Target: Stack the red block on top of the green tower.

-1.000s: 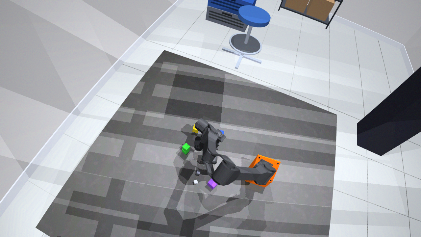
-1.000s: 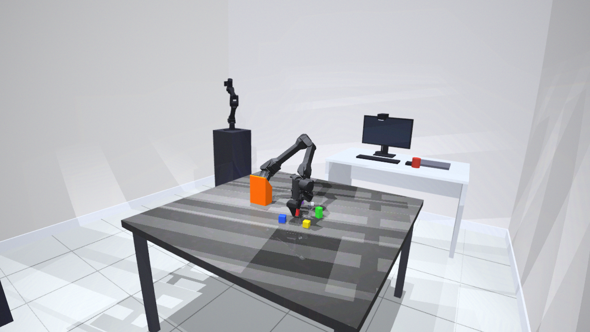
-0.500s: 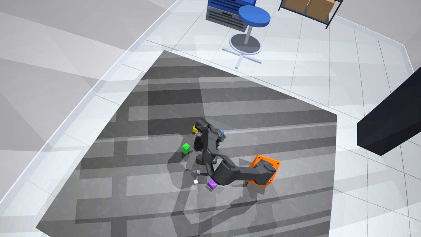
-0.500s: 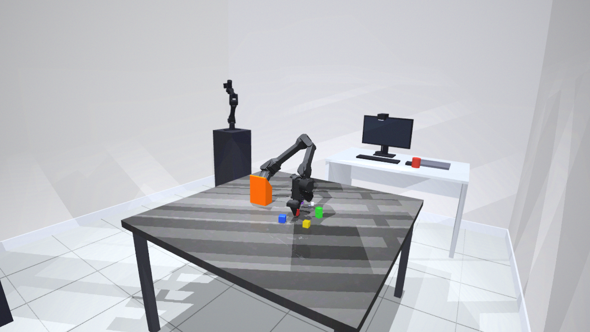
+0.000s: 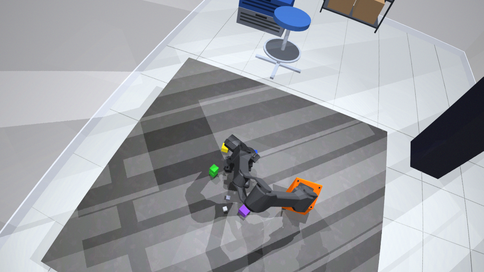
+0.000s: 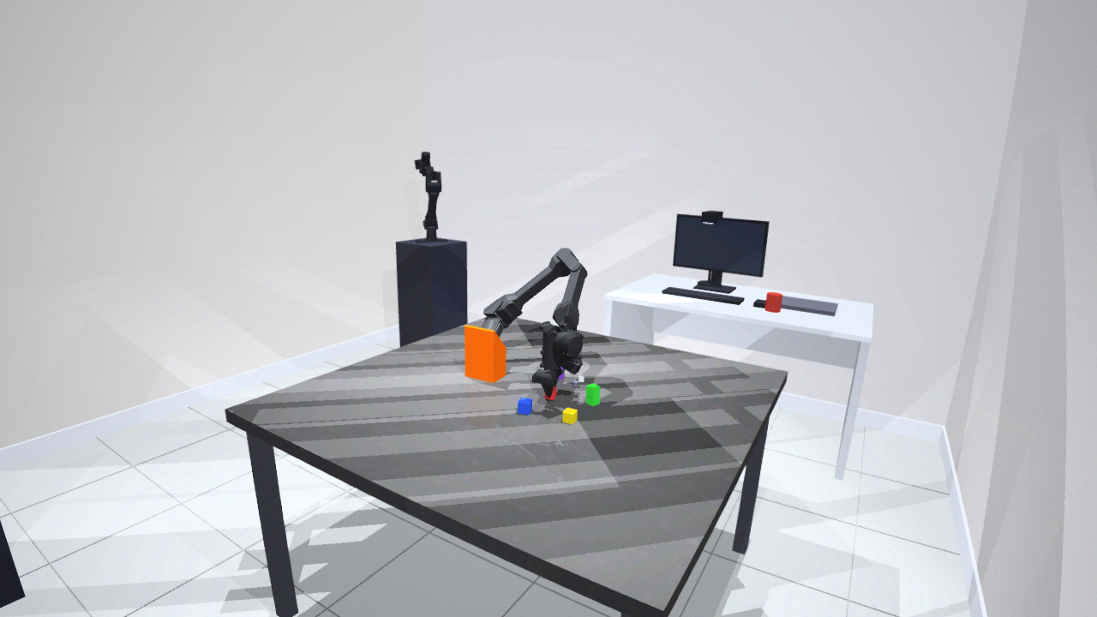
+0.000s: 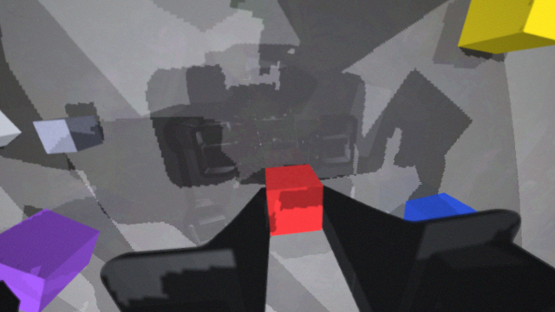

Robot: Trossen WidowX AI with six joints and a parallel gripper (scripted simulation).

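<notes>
My gripper tip is now 1 cm past the blue block, 12 cm to the left of it and 1 cm below it. From my gripper tip the other things lie so: purple block (8 cm behind, 15 cm to the left, 1 cm above); then red block (1 cm above); then yellow block (13 cm ahead, 9 cm to the right).
</notes>
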